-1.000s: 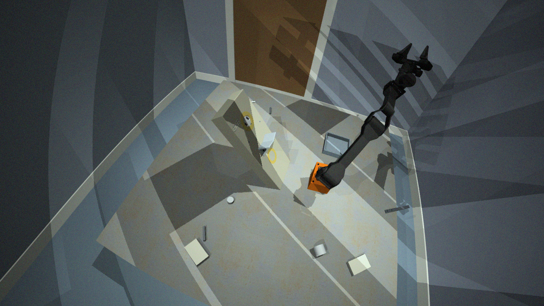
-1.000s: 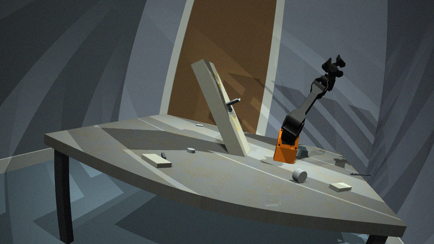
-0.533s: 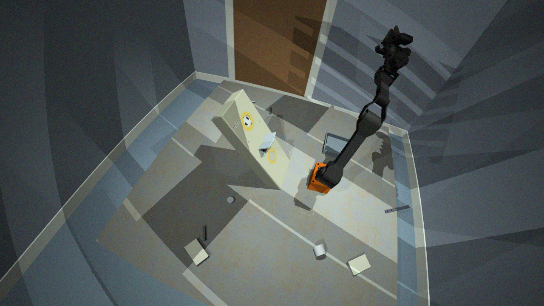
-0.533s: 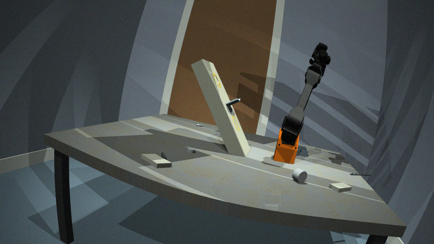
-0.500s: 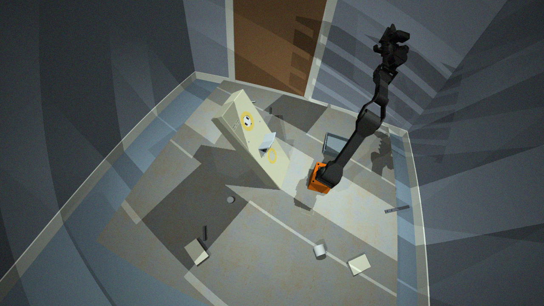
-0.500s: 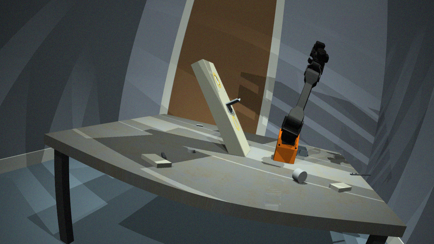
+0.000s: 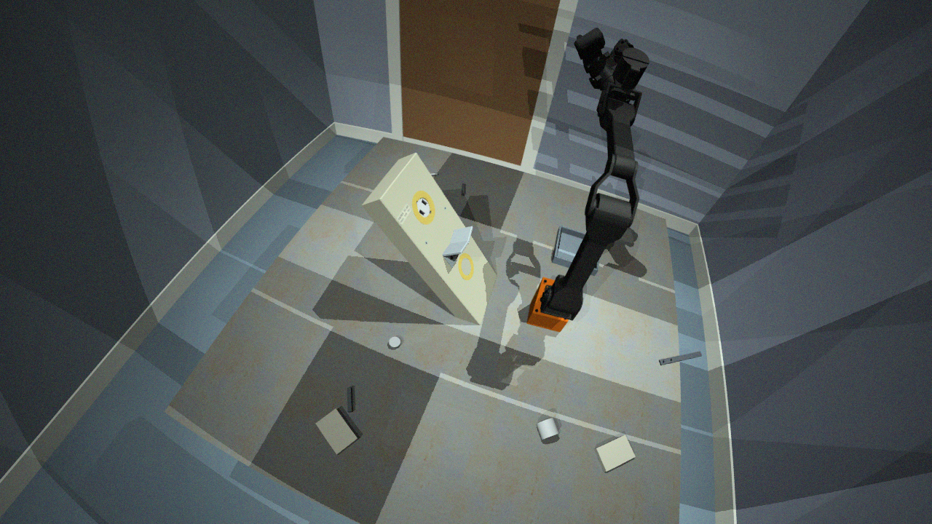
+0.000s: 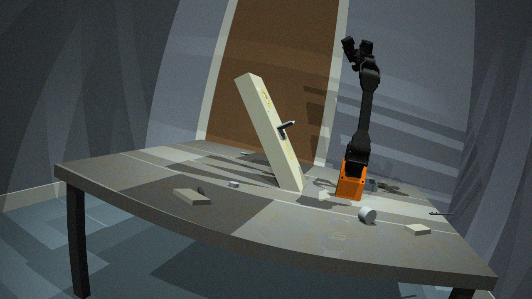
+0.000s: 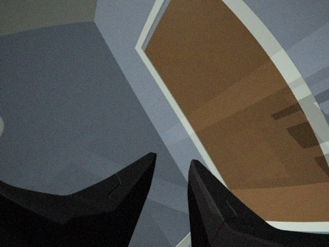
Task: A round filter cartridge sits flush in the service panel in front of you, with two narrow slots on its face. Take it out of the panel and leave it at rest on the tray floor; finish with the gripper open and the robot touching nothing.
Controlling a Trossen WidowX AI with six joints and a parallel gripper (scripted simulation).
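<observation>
The round grey filter cartridge lies 36 cm to the left of my gripper tip, 35 cm below it and 30 cm ahead of it. From my gripper tip the other things lie so: grey tray 61 cm below, 18 cm behind, 13 cm to the left.
</observation>
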